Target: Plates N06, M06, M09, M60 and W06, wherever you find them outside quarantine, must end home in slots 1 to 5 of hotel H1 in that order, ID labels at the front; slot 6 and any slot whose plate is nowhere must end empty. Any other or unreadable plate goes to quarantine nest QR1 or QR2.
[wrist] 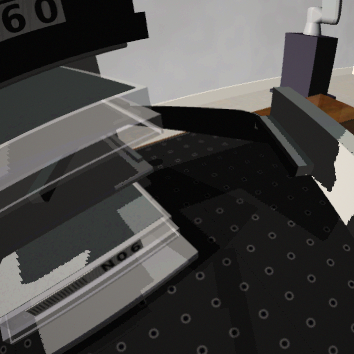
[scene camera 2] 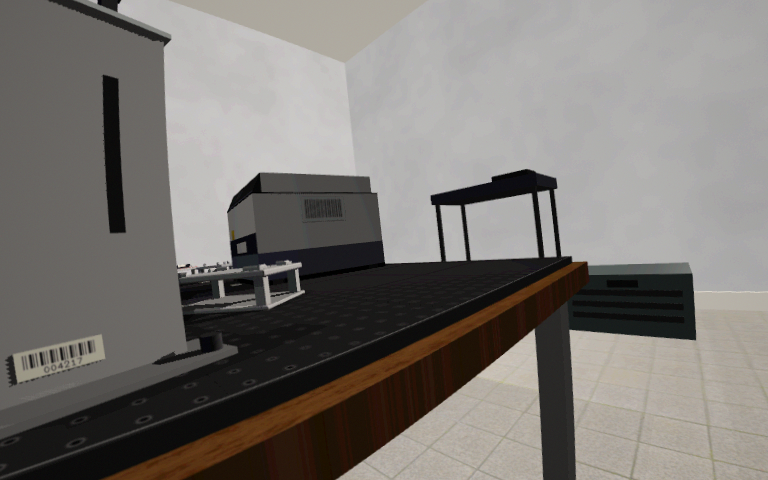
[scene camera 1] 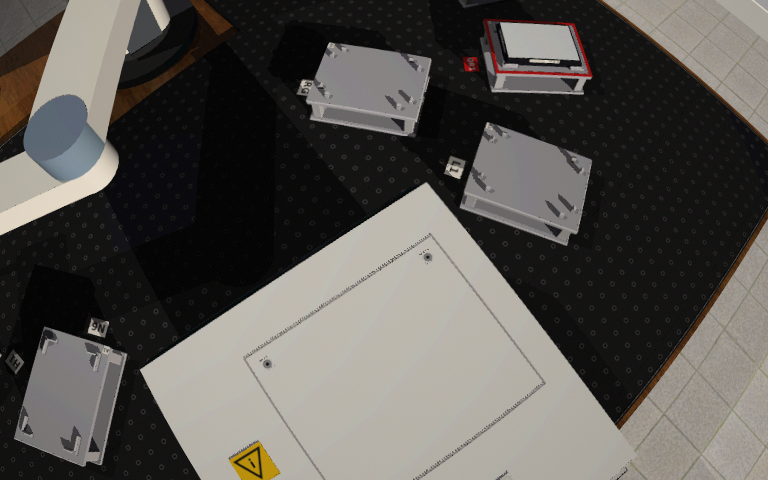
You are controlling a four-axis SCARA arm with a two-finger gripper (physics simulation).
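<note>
In the wrist view, black plate M60 is at the top left, level in hotel H1, whose pale base shows below. A clear plate with no readable label lies under it. A dark plate is below that, its label hidden. Clear plate N06 is lowest, its label facing the camera. My gripper is open and empty; the right finger stands free and the left shows dimly through the clear plate. M06 does not show. A dark plate with a pale top sits on red-rimmed nest QR1, its label unreadable.
Bare nests stand by tags RG, L1 and N6. A large pale cabinet stands between them. The arm is at upper left. A tall grey unit and a boxy instrument stand on the table.
</note>
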